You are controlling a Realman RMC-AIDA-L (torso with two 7-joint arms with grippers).
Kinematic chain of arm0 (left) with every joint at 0, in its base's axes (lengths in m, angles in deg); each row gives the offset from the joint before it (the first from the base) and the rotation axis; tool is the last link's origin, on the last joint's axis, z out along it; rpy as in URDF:
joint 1: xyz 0 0 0.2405 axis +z
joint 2: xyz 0 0 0 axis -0.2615 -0.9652 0
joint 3: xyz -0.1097 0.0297 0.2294 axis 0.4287 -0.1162 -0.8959
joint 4: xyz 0 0 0 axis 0.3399 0.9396 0.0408
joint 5: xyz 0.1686 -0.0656 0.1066 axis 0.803 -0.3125 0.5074
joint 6: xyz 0 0 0 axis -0.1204 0.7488 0.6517
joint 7: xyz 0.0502 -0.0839 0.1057 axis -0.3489 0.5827 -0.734
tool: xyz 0 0 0 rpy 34.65 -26.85 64.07
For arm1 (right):
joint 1: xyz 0 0 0.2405 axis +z
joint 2: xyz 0 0 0 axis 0.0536 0.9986 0
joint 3: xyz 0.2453 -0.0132 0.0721 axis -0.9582 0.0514 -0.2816
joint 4: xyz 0 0 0 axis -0.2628 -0.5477 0.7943
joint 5: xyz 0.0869 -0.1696 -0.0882 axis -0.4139 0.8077 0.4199
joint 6: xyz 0 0 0 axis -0.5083 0.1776 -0.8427
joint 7: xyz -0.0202 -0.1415 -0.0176 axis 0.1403 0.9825 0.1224
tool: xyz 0 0 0 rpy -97.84 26.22 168.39
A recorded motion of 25 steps. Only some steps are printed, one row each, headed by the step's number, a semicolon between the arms.
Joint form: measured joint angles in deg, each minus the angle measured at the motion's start. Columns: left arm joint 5, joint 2, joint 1, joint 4, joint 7, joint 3, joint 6; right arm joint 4, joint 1, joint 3, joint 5, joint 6, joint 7, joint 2.
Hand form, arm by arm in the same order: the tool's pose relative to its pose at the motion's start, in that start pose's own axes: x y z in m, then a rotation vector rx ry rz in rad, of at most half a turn. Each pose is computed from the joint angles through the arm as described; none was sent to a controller.
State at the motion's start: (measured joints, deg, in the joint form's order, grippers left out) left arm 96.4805 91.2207 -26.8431 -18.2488 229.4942 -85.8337 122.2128; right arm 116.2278 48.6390 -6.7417 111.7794 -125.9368 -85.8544 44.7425
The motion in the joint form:
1: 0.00 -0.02 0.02 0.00 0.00 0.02 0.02; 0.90 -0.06 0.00 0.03 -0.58 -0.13 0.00
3: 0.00 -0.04 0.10 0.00 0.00 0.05 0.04; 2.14 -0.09 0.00 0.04 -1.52 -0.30 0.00
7: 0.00 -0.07 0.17 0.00 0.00 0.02 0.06; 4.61 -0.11 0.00 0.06 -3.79 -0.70 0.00
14: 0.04 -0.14 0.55 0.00 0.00 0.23 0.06; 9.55 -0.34 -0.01 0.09 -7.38 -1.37 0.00
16: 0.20 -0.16 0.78 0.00 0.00 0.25 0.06; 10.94 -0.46 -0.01 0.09 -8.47 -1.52 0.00
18: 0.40 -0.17 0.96 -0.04 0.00 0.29 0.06; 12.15 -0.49 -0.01 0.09 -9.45 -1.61 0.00
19: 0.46 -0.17 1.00 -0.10 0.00 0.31 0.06; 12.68 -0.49 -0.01 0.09 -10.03 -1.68 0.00
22: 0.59 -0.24 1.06 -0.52 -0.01 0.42 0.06; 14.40 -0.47 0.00 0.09 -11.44 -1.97 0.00
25: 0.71 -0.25 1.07 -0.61 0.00 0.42 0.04; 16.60 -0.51 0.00 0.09 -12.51 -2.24 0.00
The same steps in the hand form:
1: -0.0001 -0.0002 -0.0001 0.0002 -0.0002 -0.0006; -0.0008 0.0001 -0.0030 0.0030 -0.0033 -0.0015
3: -0.0005 -0.0007 0.0000 0.0002 -0.0007 -0.0024; -0.0019 0.0007 -0.0072 0.0054 -0.0065 -0.0046
7: -0.0010 -0.0011 0.0000 0.0007 -0.0017 -0.0032; -0.0034 0.0028 -0.0158 0.0066 -0.0073 -0.0102
14: -0.0027 -0.0036 0.0002 0.0010 -0.0020 -0.0122; -0.0060 0.0054 -0.0325 0.0188 -0.0208 -0.0205
16: -0.0040 -0.0051 0.0005 0.0036 -0.0037 -0.0161; -0.0061 0.0062 -0.0370 0.0214 -0.0229 -0.0232
18: -0.0051 -0.0065 0.0009 0.0067 -0.0056 -0.0199; -0.0064 0.0072 -0.0411 0.0237 -0.0248 -0.0274
19: -0.0055 -0.0070 0.0011 0.0075 -0.0067 -0.0214; -0.0063 0.0079 -0.0429 0.0233 -0.0235 -0.0289
22: -0.0067 -0.0090 0.0020 0.0094 -0.0119 -0.0282; -0.0069 0.0098 -0.0489 0.0268 -0.0261 -0.0332
25: -0.0070 -0.0095 0.0022 0.0115 -0.0132 -0.0294; -0.0086 0.0110 -0.0564 0.0382 -0.0398 -0.0392

